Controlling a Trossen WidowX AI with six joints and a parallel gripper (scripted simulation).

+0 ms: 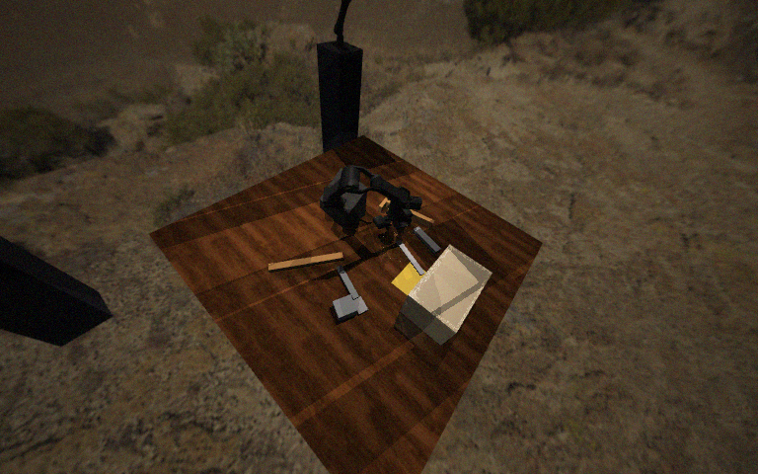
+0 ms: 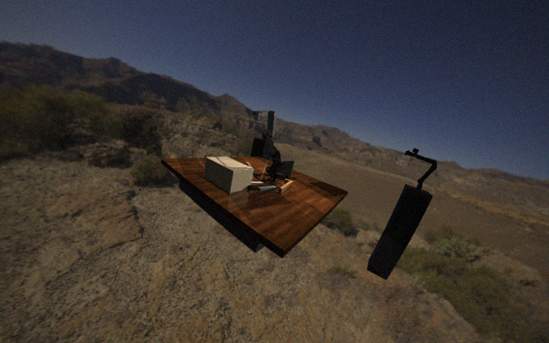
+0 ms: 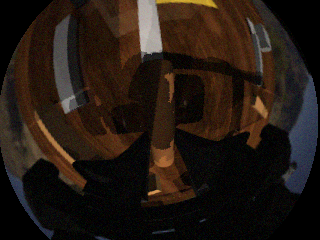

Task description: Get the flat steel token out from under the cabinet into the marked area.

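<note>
My gripper tip is 17 cm short of the grey bar and 8 cm to the right of it. Round my gripper tip: steel token: 36 cm ahead, 17 cm to the right, 1 cm below; then wooden stick: 40 cm to the right, 13 cm behind; then grey scraper: 36 cm to the right, 11 cm ahead.
</note>
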